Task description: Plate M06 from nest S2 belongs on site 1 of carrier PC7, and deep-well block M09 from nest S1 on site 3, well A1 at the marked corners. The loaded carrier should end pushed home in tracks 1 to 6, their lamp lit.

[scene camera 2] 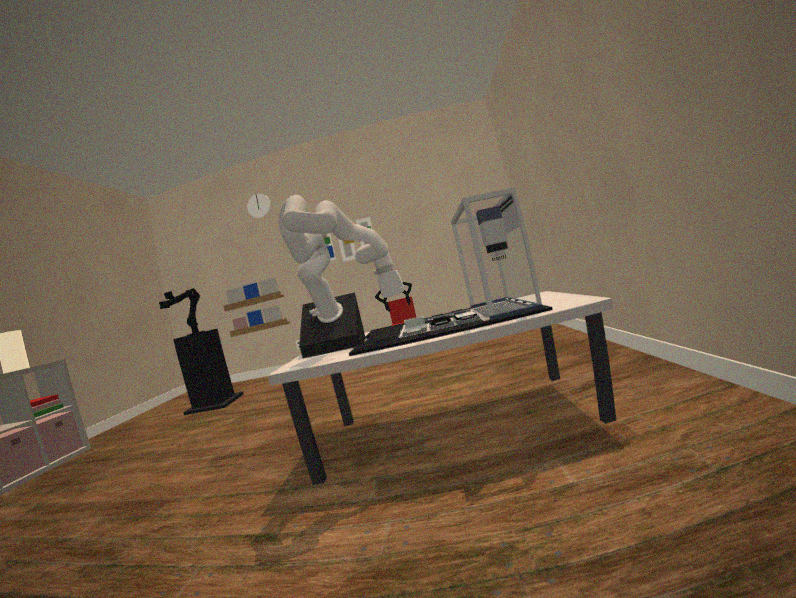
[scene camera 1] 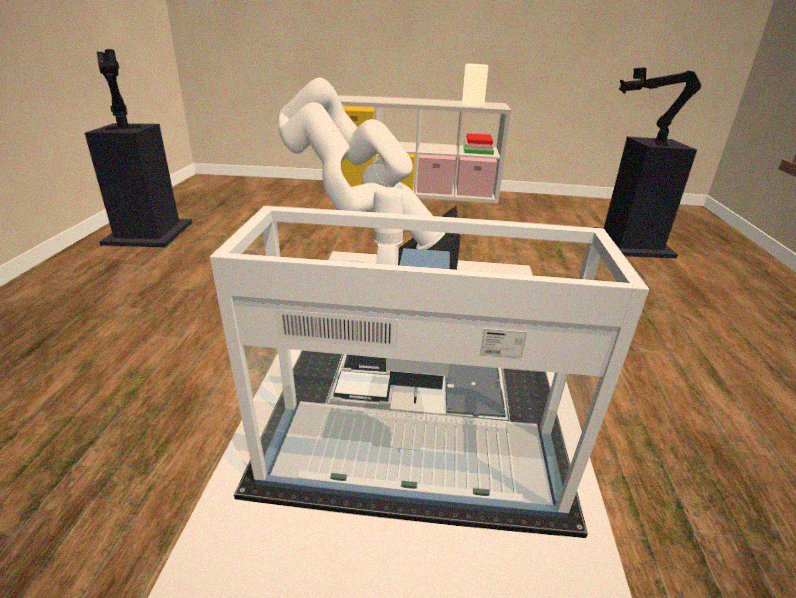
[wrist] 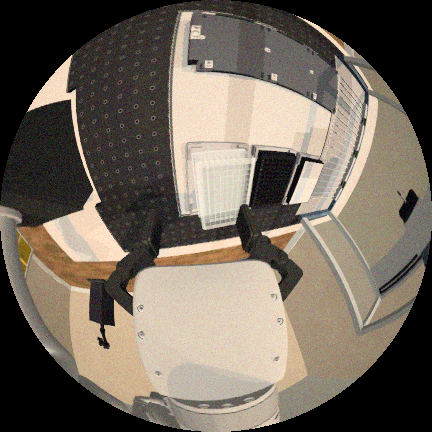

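Where they show: gripper, fingertip midpoint: [scene camera 2: 399,307] [wrist: 198,214]; arm's base, link origin: [scene camera 2: 330,312] [scene camera 1: 432,238].
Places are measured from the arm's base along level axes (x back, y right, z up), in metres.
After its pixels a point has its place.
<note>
My gripper [scene camera 2: 397,302] @[x -0.322, y 0.135, z -0.043 m] [wrist: 198,214] @[x -0.322, y 0.135, z -0.043 m] is open and empty, above the near side of a translucent white block [scene camera 2: 415,324] @[x -0.370, y 0.228, z -0.118 m] [wrist: 224,191] @[x -0.369, y 0.156, z -0.103 m]. The block stands over the left nest [wrist: 189,155] @[x -0.329, y 0.104, z -0.138 m] in the wrist view and looks slightly turned against it. A black plate [wrist: 272,176] @[x -0.477, y 0.161, z -0.136 m] sits in the middle nest. A white-topped plate [scene camera 1: 361,384] [wrist: 307,181] sits in the right nest. Carrier PC7 [scene camera 1: 476,393] @[x -0.593, y -0.086, z -0.145 m] [wrist: 235,50] @[x -0.401, y -0.069, z -0.145 m] is a dark grey slab with bare sites and pale corner marks, lying across from the nests. The track deck [scene camera 1: 411,450] [wrist: 345,130] @[x -0.760, y 0.018, z -0.157 m] lies beyond its right end. Nest and plate labels are unreadable.
A white frame housing [scene camera 1: 411,283] @[x -0.887, y 0.093, z 0.305 m] [scene camera 2: 471,257] @[x -0.763, y -0.214, z 0.110 m] stands over the track deck, with several posts around it. Dark green blocks [scene camera 1: 409,484] line the deck's front edge. A black perforated board [wrist: 125,115] @[x -0.240, y 0.020, z -0.156 m] lies left of the carrier. A black box [wrist: 50,160] @[x -0.124, y 0.020, z -0.091 m] stands by the arm base.
</note>
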